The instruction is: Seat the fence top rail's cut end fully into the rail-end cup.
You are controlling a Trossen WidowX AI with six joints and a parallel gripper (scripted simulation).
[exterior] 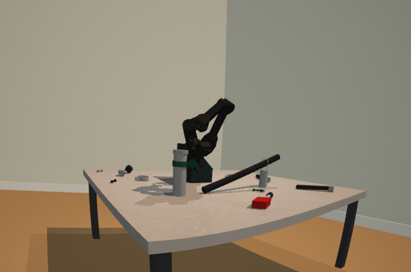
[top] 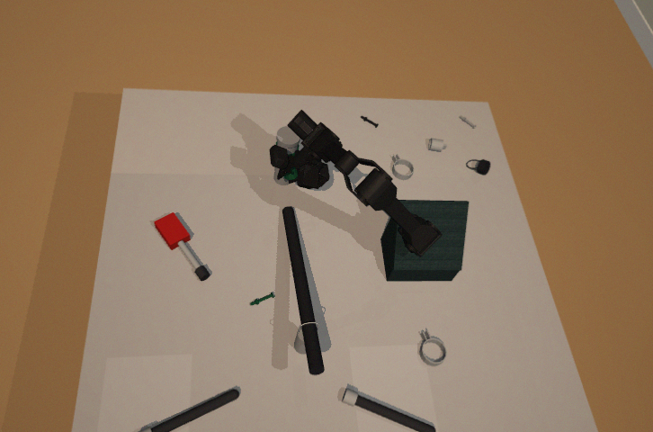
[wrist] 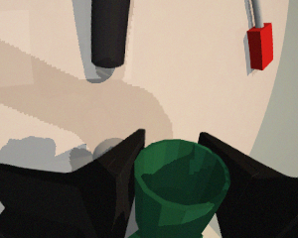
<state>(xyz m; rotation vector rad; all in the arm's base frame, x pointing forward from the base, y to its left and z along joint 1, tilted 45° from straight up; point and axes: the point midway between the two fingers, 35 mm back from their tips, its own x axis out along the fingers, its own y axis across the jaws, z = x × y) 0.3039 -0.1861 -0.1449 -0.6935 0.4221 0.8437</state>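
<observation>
My gripper tip is 3 cm below the green rail-end cup, 2 cm to the left of it and 2 cm past it. Round my gripper tip: short grey post 45 cm to the left, 1 cm below, 1 cm ahead; then small green bolt 31 cm to the left, 11 cm below, 9 cm ahead.
</observation>
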